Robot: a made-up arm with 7 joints. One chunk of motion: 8 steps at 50 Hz.
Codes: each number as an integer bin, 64 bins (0 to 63) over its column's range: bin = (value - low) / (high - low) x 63, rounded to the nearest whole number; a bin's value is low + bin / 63 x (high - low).
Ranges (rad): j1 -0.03..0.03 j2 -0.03..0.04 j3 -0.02..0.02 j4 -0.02..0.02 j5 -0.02..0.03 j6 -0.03..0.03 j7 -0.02..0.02
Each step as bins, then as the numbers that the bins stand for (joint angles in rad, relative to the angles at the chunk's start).
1 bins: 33 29 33 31 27 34 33
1 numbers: 0.0014 0.0022 0.0010 -0.0003 0.0014 0.0024 0.0010
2 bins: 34 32 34 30 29 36 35
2 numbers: 0.0024 0.0056 0.0016 -0.0010 0.0030 0.0043 0.0022
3 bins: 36 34 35 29 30 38 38
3 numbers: 0.0043 0.0078 0.0022 -0.0016 0.0038 0.0062 0.0041
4 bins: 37 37 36 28 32 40 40
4 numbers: 0.0052 0.0111 0.0029 -0.0022 0.0054 0.0081 0.0054
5 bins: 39 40 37 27 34 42 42
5 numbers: 0.0071 0.0144 0.0035 -0.0029 0.0070 0.0100 0.0067
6 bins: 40 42 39 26 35 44 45
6 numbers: 0.0081 0.0167 0.0048 -0.0035 0.0078 0.0119 0.0086
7 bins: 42 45 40 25 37 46 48
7 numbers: 0.0100 0.0200 0.0054 -0.0041 0.0094 0.0138 0.0105
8 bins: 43 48 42 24 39 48 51
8 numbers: 0.0110 0.0233 0.0067 -0.0048 0.0110 0.0157 0.0124
